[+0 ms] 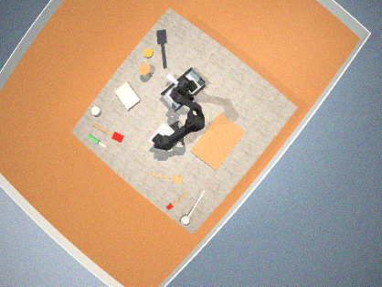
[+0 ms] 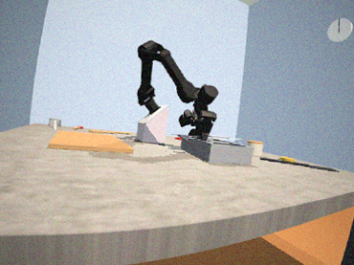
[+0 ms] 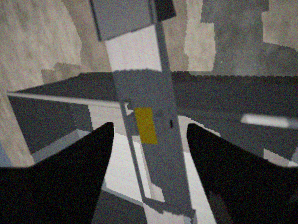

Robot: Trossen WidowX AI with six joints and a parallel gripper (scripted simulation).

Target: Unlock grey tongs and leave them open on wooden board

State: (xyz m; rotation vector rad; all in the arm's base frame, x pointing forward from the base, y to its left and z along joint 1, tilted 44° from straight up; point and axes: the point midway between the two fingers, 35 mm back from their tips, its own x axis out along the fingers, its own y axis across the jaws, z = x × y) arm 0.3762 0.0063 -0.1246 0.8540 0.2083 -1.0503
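Now: the grey roasting tin 2 cm behind my gripper tip and 6 cm to the left of it. The rest, counted from my gripper tip: yellow lock piece (2 cm behind, 2 cm to the right, 3 cm above); then wooden board (12 cm behind, 40 cm to the right, 3 cm below); then orange-lidded jar (11 cm behind, 36 cm to the left).
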